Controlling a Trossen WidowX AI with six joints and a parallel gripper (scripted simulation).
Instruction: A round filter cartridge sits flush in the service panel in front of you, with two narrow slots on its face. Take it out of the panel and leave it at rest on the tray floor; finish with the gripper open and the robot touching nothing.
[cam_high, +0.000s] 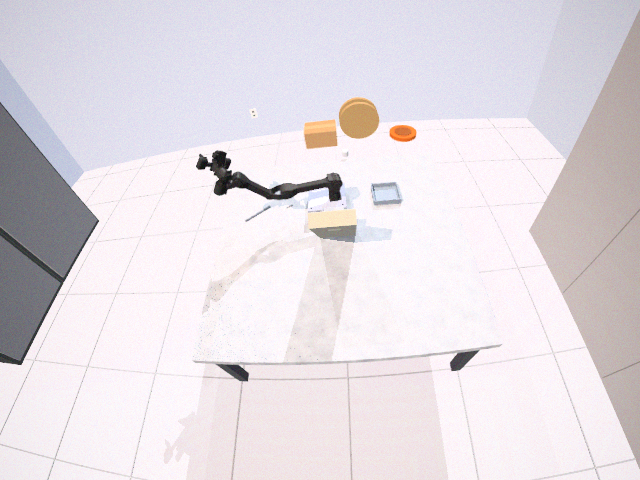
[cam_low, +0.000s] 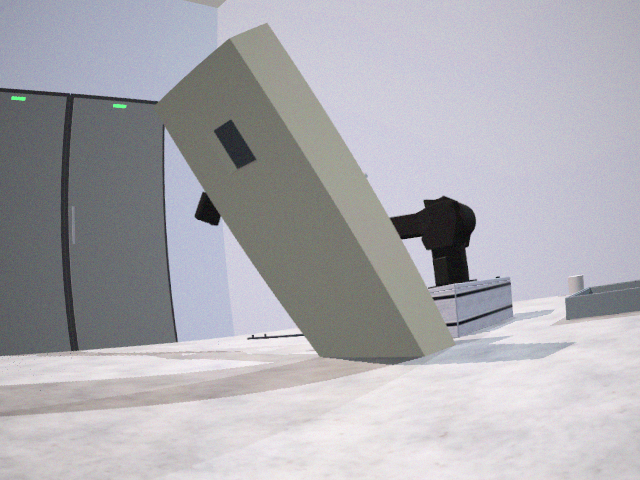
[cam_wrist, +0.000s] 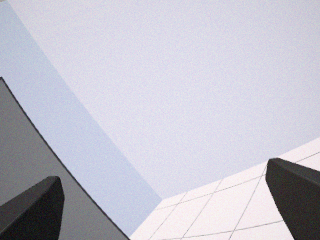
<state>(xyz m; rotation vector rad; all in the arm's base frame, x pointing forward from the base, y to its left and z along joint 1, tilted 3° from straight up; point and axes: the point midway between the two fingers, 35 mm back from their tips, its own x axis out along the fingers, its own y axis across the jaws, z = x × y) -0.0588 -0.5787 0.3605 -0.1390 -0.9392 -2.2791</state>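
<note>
My gripper tip is 45 cm short of the round filter cartridge, 58 cm to the right of it and 15 cm above it. Also, from my gripper tip: grey tray (6 cm ahead, 90 cm to the left, 41 cm below).
</note>
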